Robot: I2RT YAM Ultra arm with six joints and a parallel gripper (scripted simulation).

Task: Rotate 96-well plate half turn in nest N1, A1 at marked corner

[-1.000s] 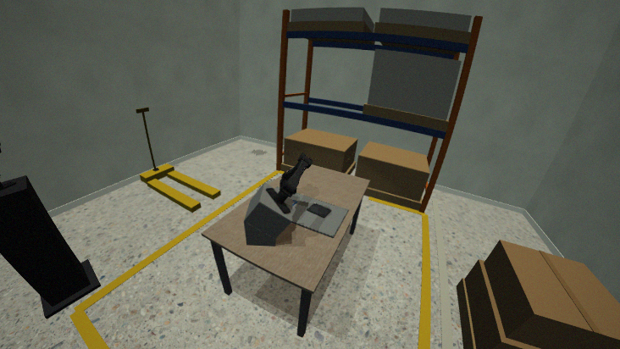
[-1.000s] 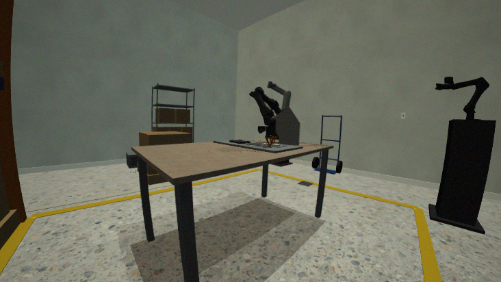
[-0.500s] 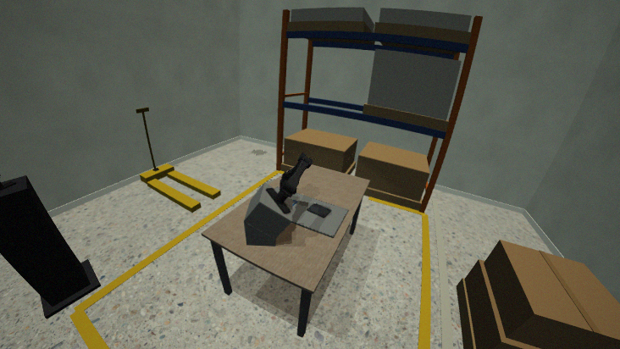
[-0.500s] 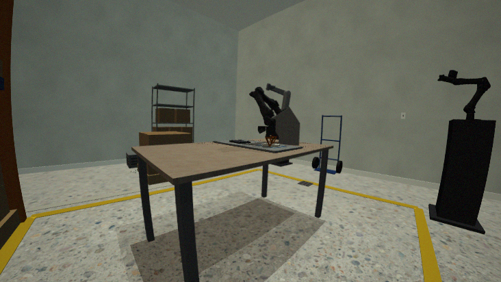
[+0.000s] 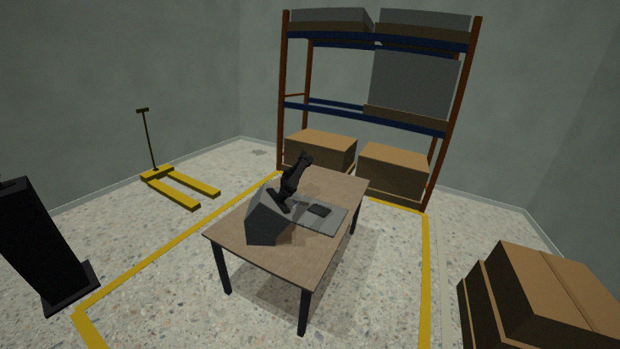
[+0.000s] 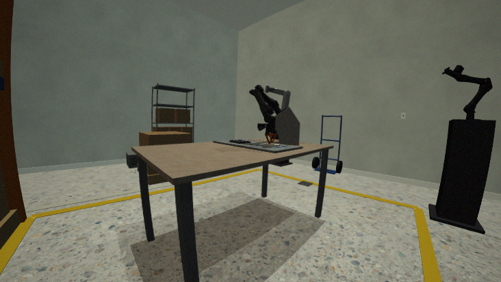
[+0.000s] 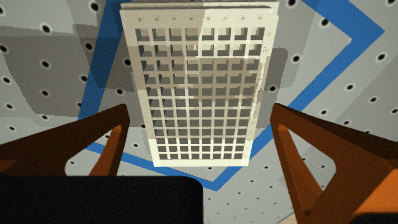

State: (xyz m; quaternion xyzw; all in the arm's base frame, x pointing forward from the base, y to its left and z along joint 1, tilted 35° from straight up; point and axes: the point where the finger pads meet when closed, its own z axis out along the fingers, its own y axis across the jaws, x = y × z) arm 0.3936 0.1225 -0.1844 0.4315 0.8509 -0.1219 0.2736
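Right now the cream 96-well plate is 20 mm below my hand. Round my hand: dark plate nest N1: 80 mm ahead, 300 mm to the right, 20 mm below; then A1 label: 130 mm ahead, 230 mm to the right, 20 mm below.
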